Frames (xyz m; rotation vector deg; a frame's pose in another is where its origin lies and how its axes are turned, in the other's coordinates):
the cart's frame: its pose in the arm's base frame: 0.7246 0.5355 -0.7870 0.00 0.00 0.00
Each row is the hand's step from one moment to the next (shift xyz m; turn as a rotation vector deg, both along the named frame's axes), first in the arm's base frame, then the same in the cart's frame.
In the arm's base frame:
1: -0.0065 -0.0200 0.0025 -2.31 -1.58 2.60
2: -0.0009 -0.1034 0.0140 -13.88 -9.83 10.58
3: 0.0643 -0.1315 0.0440 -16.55 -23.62 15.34
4: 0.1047 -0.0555 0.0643 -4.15 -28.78 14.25
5: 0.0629 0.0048 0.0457 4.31 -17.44 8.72
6: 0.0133 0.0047 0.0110 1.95 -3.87 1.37
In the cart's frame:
1: -0.0065 -0.0200 0.0025 -2.31 -1.58 2.60
2: -0.0009 -0.1034 0.0140 -13.88 -9.83 10.58
3: 0.0643 -0.1315 0.0440 -16.55 -23.62 15.34
4: 0.1047 -0.0555 0.0643 -4.15 -28.78 14.25
5: 0.0629 0.0048 0.0457 4.31 -17.44 8.72
6: 0.0133 0.0047 0.0110 1.95 -3.87 1.37

